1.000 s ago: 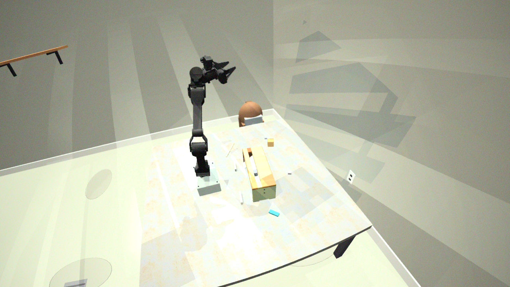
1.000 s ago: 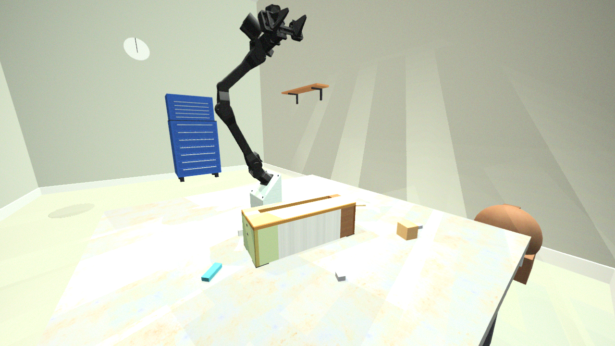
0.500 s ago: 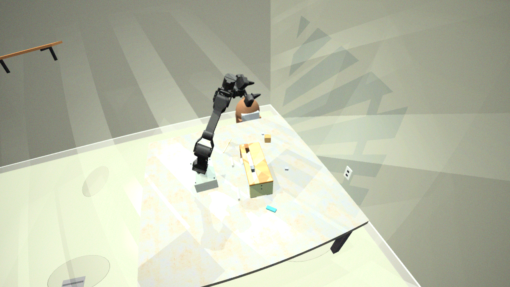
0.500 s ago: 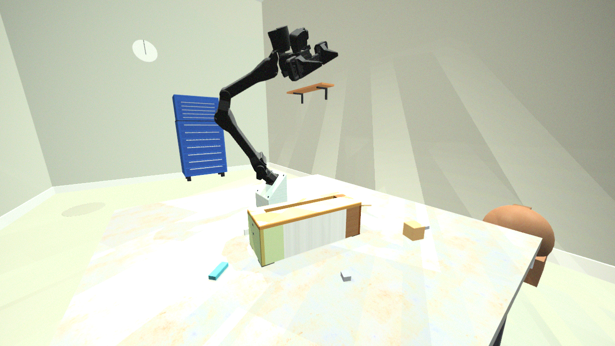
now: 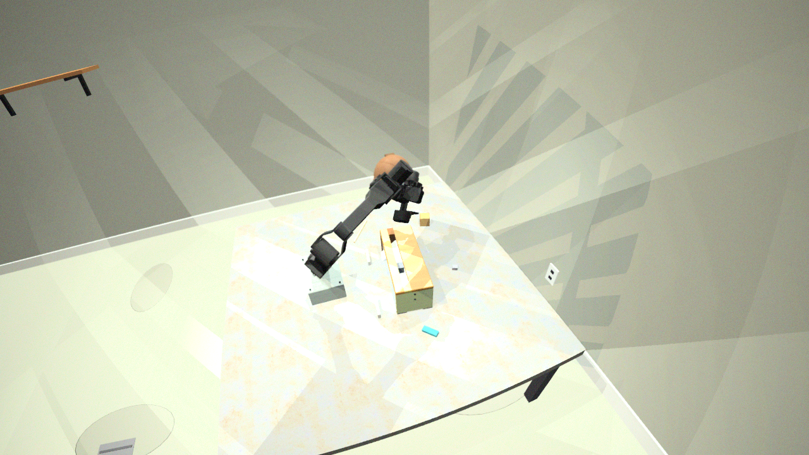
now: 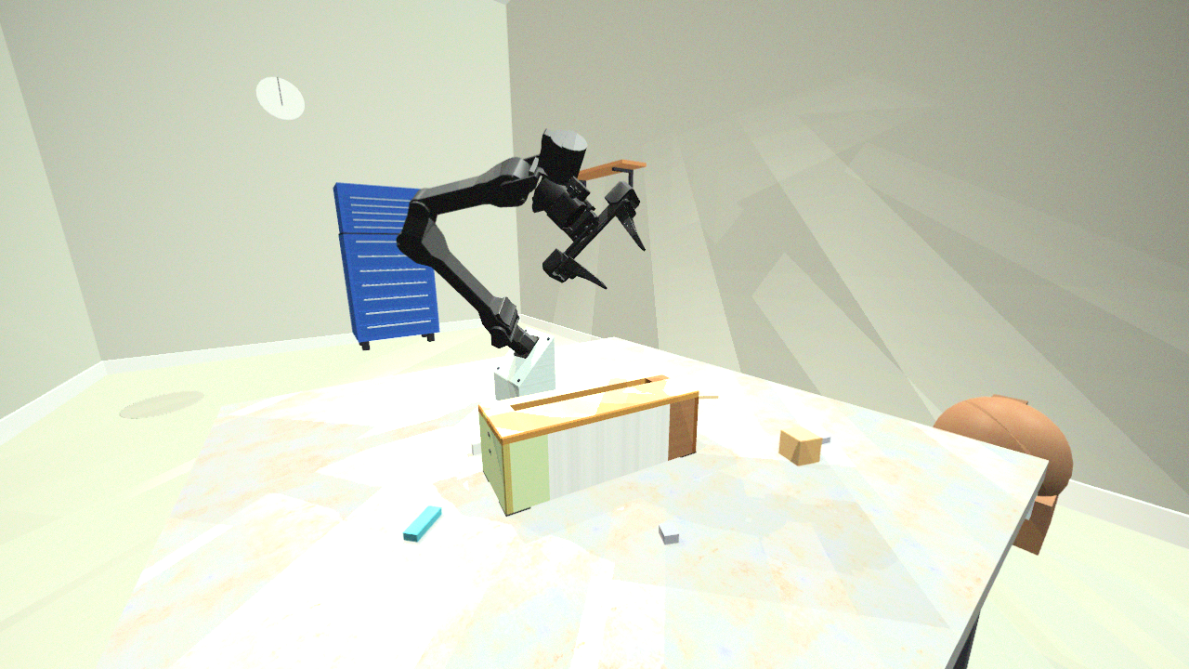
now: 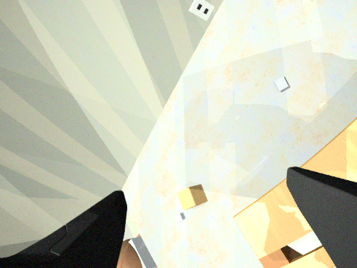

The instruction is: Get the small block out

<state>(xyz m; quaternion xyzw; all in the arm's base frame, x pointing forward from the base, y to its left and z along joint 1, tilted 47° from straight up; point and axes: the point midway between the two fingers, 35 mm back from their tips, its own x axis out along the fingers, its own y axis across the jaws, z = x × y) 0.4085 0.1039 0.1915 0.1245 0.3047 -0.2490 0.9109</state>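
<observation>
The grey block is 280 mm below my gripper tip, 100 mm behind it and 20 mm to the right of it. Also, from my gripper tip: thin wooden stick 380 mm to the left, 360 mm below, 160 mm behind; orange cube 340 mm below, 300 mm to the left, 170 mm ahead.
</observation>
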